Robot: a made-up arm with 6 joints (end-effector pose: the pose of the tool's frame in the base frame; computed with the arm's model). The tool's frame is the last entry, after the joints.
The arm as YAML. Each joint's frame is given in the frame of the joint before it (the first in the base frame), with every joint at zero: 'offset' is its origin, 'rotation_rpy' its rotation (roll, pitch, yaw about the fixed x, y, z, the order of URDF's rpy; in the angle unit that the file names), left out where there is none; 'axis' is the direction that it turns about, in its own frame. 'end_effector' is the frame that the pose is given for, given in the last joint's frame.
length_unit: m
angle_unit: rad
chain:
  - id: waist
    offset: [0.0, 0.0, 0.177]
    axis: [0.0, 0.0, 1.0]
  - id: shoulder
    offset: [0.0, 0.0, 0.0]
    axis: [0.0, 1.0, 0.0]
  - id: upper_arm
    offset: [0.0, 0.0, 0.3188]
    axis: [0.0, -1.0, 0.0]
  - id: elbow
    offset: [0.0, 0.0, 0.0]
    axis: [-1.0, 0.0, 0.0]
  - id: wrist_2
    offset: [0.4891, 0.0, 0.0]
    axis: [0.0, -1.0, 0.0]
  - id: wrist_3
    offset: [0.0, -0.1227, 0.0]
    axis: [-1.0, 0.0, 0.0]
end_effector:
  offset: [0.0, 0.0, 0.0]
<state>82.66 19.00 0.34 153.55 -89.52 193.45</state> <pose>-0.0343 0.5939 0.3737 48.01 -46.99 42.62</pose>
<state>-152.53 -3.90 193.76 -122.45 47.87 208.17</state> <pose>0.4910 0.1811 0.4453 90.19 49.99 57.70</pose>
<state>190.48 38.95 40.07 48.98 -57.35 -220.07</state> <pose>-0.6908 -0.0459 0.5270 38.36 135.89 14.27</pose>
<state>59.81 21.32 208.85 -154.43 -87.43 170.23</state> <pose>-0.2847 -0.2693 0.4624 -21.50 92.46 60.78</pose>
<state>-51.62 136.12 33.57 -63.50 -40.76 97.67</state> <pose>-0.0383 -0.0399 -0.5063 52.82 80.61 21.10</pose>
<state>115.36 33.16 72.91 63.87 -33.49 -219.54</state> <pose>-0.1567 0.4569 0.8413 -127.96 -111.39 -30.36</pose>
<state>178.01 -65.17 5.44 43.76 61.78 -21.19</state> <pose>0.2100 0.0814 0.8004 -139.70 52.04 -73.43</pose>
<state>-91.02 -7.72 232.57 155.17 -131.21 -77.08</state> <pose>0.1156 0.2385 0.0426 -84.28 102.95 -77.88</pose>
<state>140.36 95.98 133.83 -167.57 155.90 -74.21</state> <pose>-0.6305 0.3667 0.4230 98.28 24.30 -71.40</pose>
